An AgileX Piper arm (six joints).
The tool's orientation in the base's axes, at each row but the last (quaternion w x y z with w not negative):
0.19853, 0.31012, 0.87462, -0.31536
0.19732, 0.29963, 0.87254, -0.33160
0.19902, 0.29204, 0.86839, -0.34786
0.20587, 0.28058, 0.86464, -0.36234
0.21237, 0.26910, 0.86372, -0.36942
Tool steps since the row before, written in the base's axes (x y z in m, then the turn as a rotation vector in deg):
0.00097, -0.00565, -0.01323, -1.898, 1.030, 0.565
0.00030, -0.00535, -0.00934, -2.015, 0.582, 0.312
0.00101, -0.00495, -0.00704, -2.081, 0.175, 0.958
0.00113, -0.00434, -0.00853, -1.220, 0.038, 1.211
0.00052, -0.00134, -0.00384, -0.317, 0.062, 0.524
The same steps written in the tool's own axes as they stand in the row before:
0.00412, 0.00288, 0.01352, 1.506, -0.882, -1.391
0.00275, 0.00128, 0.01033, 1.555, -1.111, -0.918
0.00128, 0.00118, 0.00849, 1.100, -1.708, -1.073
0.00246, 0.00256, 0.00896, 0.260, -1.371, -1.005
0.00136, 0.00155, 0.00354, -0.035, -0.435, -0.434

